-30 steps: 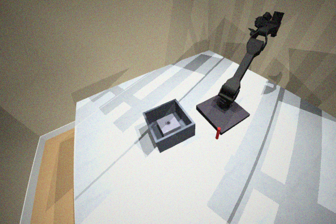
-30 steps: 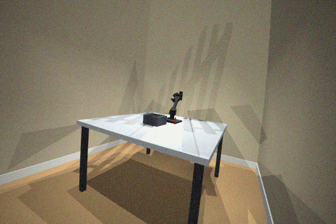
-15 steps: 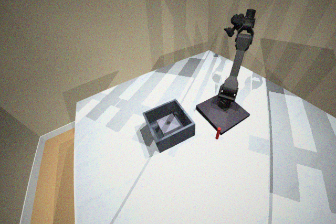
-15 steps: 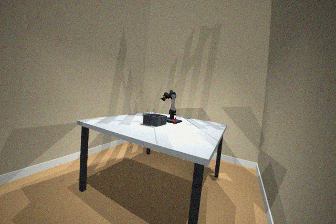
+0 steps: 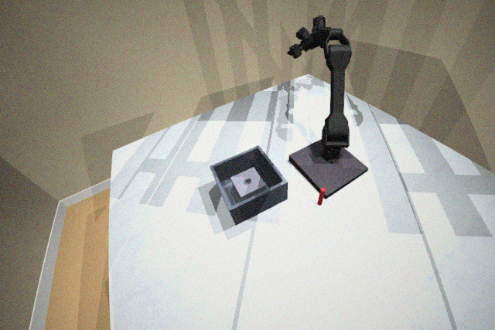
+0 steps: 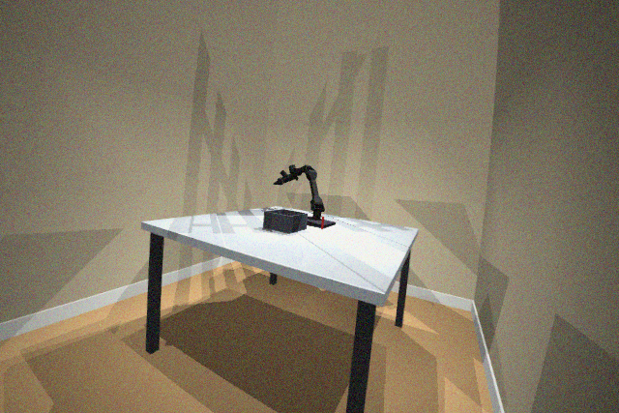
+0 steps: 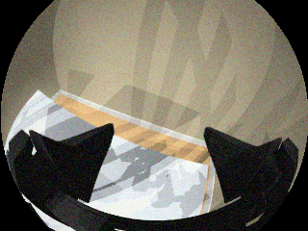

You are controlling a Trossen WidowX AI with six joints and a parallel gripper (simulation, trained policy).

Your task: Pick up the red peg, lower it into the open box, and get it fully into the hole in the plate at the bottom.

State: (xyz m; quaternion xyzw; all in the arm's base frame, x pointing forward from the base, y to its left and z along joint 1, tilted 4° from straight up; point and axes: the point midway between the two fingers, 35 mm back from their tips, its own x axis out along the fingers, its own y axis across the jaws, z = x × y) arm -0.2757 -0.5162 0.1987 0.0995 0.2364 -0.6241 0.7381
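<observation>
My gripper tip is 450 mm short of the red peg, 650 mm to the right of it and 200 mm above it. Also, from my gripper tip: grey box (600 mm ahead, 470 mm to the left, 210 mm below); pale plate (600 mm ahead, 470 mm to the left, 190 mm below).
</observation>
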